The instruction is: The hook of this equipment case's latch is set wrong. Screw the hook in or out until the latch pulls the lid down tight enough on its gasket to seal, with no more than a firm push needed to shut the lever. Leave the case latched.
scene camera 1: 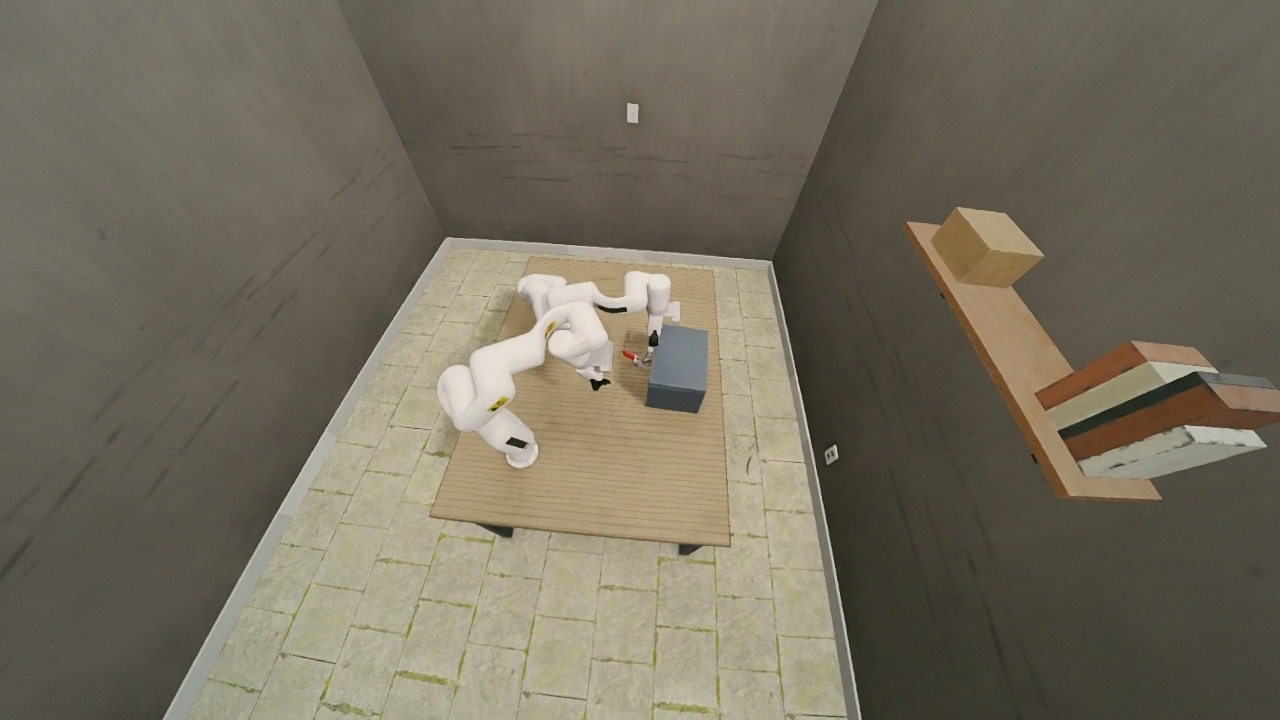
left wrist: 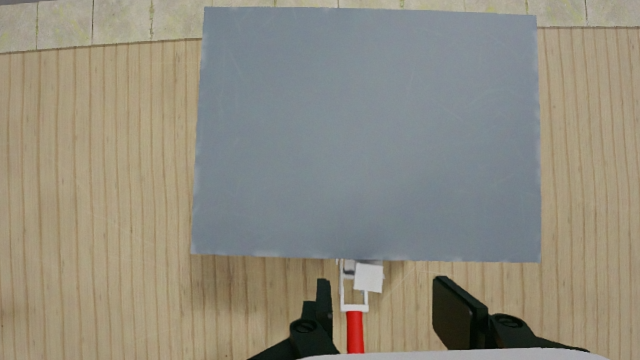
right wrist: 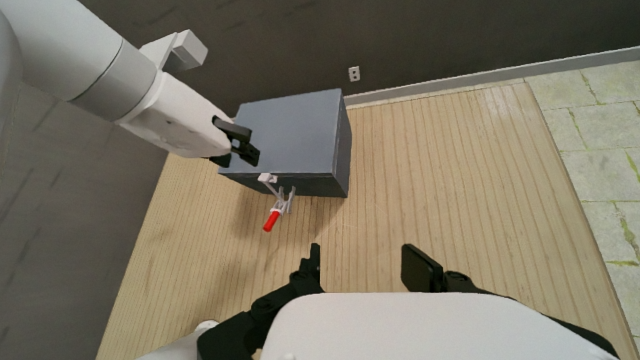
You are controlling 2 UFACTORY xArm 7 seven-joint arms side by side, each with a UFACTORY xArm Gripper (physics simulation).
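Places are measured from the left arm's base along level axes (x back, y right, z up), in millimetres.
Where they show: left gripper, fingertip midpoint: (scene camera 1: 653, 338) (left wrist: 380, 303) (right wrist: 242, 160); right gripper, fingertip midpoint: (right wrist: 360, 261).
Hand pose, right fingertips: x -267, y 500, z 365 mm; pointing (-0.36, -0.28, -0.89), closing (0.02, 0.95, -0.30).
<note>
After its pixels a point has its place.
The blue-grey case (scene camera 1: 678, 358) @(x -533, y 327, z 208 mm) (left wrist: 367, 135) @(x -538, y 306, z 208 mm) (right wrist: 290, 135) @(x -522, y 346, z 208 mm) stands on the table with its lid down. The latch's red lever (scene camera 1: 629, 355) @(x -337, y 285, z 162 mm) (left wrist: 354, 330) @(x -344, y 281, z 159 mm) (right wrist: 271, 220) @(x -335, y 286, z 163 mm) sticks out from the case front, swung away from it. The pale hook head (left wrist: 368, 277) @(x -422, y 293, z 219 mm) (right wrist: 267, 178) @(x -416, y 303, z 219 mm) is at the lid's front edge; whether it bears on the lid is too small to tell. My left gripper (scene camera 1: 653, 338) @(x -431, y 289, z 283 mm) (left wrist: 380, 303) @(x -431, y 289, z 283 mm) (right wrist: 242, 160) @(x -431, y 289, z 283 mm) is open and empty above the latch, its fingers on either side of it in the left wrist view. My right gripper (scene camera 1: 600, 384) @(x -267, y 500, z 365 mm) (right wrist: 360, 261) @(x -267, y 500, z 365 mm) is open and empty, away from the case.
The wooden table (scene camera 1: 581, 474) @(x -165, y 734, z 0 mm) (left wrist: 100, 150) @(x -599, y -114, z 0 mm) (right wrist: 450, 175) @(x -452, y 722, z 0 mm) carries both arms. The left arm reaches in over the case's front edge in the right wrist view. A wall shelf (scene camera 1: 1011, 358) with books (scene camera 1: 1154, 402) and a wooden block (scene camera 1: 984, 246) is at the right of the scene view.
</note>
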